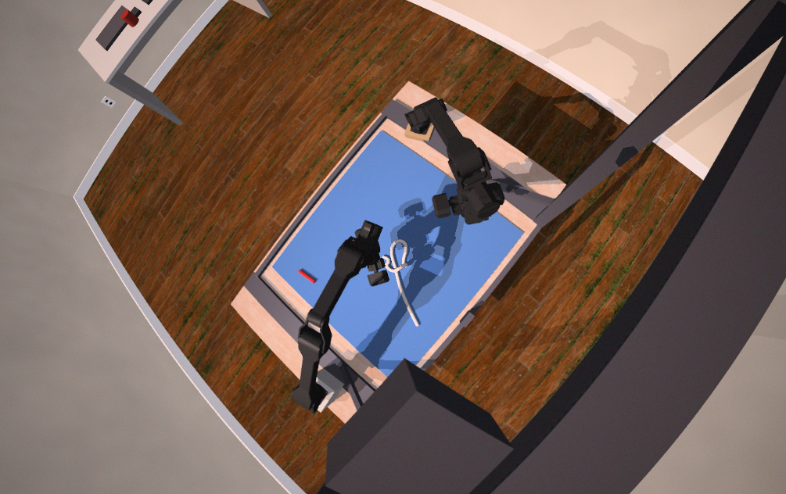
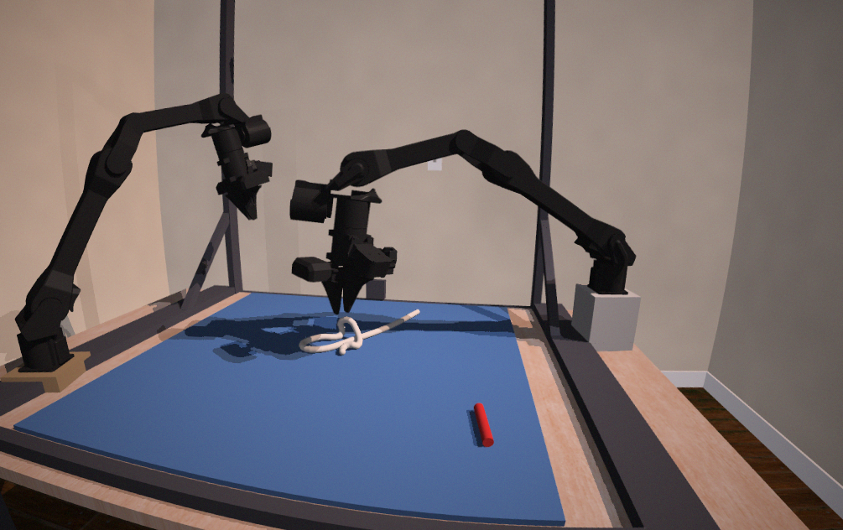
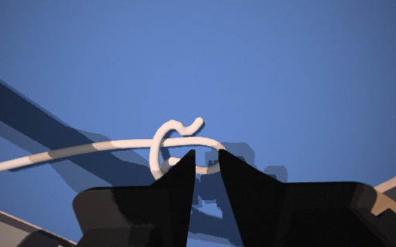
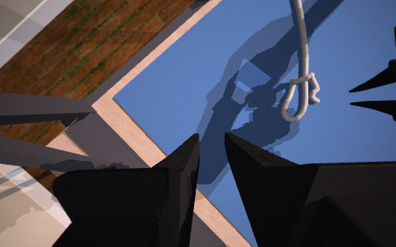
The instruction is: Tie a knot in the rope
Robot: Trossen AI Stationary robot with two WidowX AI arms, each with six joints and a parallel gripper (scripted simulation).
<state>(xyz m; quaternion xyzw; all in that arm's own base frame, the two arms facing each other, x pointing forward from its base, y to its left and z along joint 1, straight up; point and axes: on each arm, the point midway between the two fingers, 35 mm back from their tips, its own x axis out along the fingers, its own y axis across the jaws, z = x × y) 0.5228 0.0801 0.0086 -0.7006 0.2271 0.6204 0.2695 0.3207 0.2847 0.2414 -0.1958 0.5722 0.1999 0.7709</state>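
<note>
Now: the blue mat 12 cm below my left hand and 3 cm to the right of it. Also, from my left hand: red cylinder: 27 cm ahead, 16 cm to the left, 11 cm below.
</note>
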